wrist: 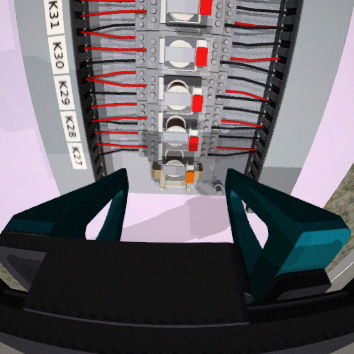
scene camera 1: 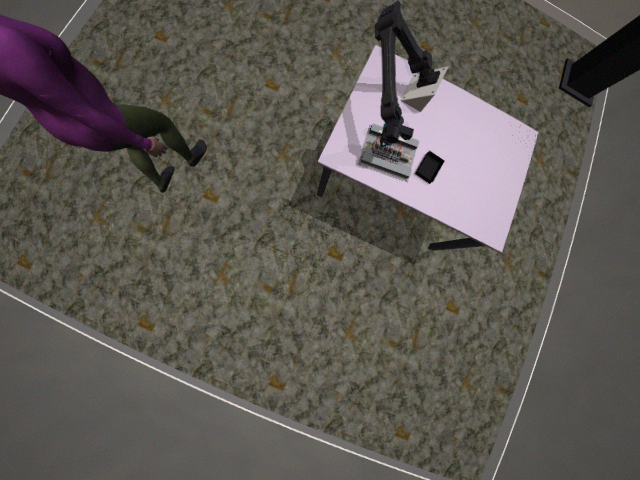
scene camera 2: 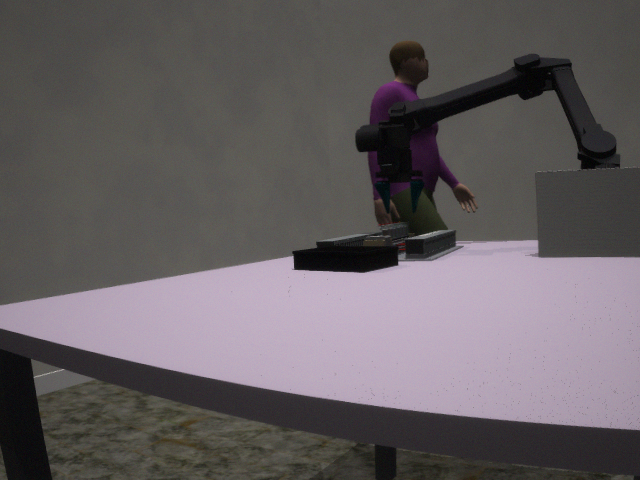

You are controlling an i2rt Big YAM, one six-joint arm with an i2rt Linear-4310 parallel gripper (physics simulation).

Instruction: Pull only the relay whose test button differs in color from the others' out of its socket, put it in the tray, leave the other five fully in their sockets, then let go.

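Where they show: gripper, fingertip midpoint: (wrist: pixel 176 176) (scene camera 1: pixel 383 141) (scene camera 2: pixel 401 213); arm's base at its link origin: (scene camera 1: pixel 428 80) (scene camera 2: pixel 605 202).
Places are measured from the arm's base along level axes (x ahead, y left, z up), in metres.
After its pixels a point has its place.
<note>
The relay with the orange test button (wrist: pixel 190 177) {x 0.508, y -0.119, z -0.030 m} is the nearest of the row in the wrist view, seated at the row's end beside the K27 label. The other relays in view have red test buttons (wrist: pixel 193 143) {x 0.504, y -0.091, z -0.030 m} and sit in the sockets behind it; the row runs out of the top of the view. My gripper (scene camera 2: pixel 401 210) {x 0.495, y -0.105, z -0.009 m} (wrist: pixel 176 176) {x 0.495, y -0.105, z -0.009 m} is partly open and empty, pointing down above the relay panel (scene camera 1: pixel 386 166) {x 0.597, y -0.024, z -0.057 m}. In the wrist view the orange-button relay appears between the fingertips, which are clearly higher than it. The black tray (scene camera 1: pixel 429 167) {x 0.456, y 0.230, z -0.097 m} (scene camera 2: pixel 346 260) {x 0.428, y 0.286, z -0.080 m} stands empty beside the panel.
Black slotted wire ducts (wrist: pixel 90 115) {x 0.419, y -0.100, z -0.077 m} and red and black wires flank the sockets. The arm's base stands on a pale block (scene camera 1: pixel 424 95) {x 0.123, y 0.009, z 0.014 m} (scene camera 2: pixel 589 212) {x 0.030, y 0.058, z -0.016 m} on the pink table (scene camera 1: pixel 480 170) {x 0.311, y 0.550, z -0.100 m} (scene camera 2: pixel 206 315) {x 0.386, y 0.684, z -0.100 m}. A person in purple (scene camera 1: pixel 72 103) (scene camera 2: pixel 385 103) stands beyond the table.
</note>
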